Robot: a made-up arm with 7 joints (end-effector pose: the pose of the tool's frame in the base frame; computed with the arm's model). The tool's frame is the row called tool. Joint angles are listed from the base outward.
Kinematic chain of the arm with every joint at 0, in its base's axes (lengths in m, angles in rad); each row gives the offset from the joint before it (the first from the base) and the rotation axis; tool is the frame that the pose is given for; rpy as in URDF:
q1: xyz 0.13 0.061 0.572 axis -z
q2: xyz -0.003 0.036 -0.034 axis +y
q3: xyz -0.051 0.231 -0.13 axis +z
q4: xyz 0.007 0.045 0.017 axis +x
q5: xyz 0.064 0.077 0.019 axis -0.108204 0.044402 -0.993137
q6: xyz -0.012 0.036 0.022 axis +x
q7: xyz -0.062 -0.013 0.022 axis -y
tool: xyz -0.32 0.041 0.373 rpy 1.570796 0 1.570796
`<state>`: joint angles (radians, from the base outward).
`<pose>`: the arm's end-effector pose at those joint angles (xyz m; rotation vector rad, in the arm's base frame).
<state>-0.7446 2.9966 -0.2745 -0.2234 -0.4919 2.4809 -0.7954</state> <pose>0.0225 -0.0215 0.9470 2.4614 -0.8277 -1.4275</pose>
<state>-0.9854 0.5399 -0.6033 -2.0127 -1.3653 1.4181 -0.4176</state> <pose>0.2108 0.5194 0.3612 1.3675 2.3220 -1.3204</pose>
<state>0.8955 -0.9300 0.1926 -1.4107 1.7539 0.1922 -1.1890</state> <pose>0.7384 0.6023 0.5021 0.5708 -1.1437 0.0806</pose>
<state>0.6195 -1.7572 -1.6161 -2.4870 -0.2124 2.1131 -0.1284</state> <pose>0.1840 0.5729 0.6560 1.1683 -1.4178 0.8133</pose>
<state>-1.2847 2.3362 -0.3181 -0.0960 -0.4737 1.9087 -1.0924</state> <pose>0.0877 -0.2408 0.5091 -2.2396 -0.5155 1.3243</pose>
